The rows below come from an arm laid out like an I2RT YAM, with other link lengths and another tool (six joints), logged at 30 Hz.
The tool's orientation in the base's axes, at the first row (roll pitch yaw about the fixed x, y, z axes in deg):
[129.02, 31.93, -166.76]
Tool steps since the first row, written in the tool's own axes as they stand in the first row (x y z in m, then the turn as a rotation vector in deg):
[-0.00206, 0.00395, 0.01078, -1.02, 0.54, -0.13]
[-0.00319, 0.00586, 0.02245, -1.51, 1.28, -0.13]
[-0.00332, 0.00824, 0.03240, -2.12, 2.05, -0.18]
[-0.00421, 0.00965, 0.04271, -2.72, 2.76, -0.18]
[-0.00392, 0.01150, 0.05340, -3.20, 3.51, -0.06]
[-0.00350, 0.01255, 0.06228, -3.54, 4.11, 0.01]
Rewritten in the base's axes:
[0.00113, 0.01142, -0.00207, 0.53, 0.37, 0.96]
[0.00273, 0.02235, -0.00644, 0.53, 0.85, 1.71]
[0.00300, 0.03189, -0.01012, 0.61, 1.33, 2.57]
[0.00447, 0.04138, -0.01423, 0.72, 1.81, 3.35]
[0.00479, 0.05119, -0.01888, 0.72, 2.39, 4.04]
[0.00517, 0.05904, -0.02315, 0.69, 2.83, 4.58]

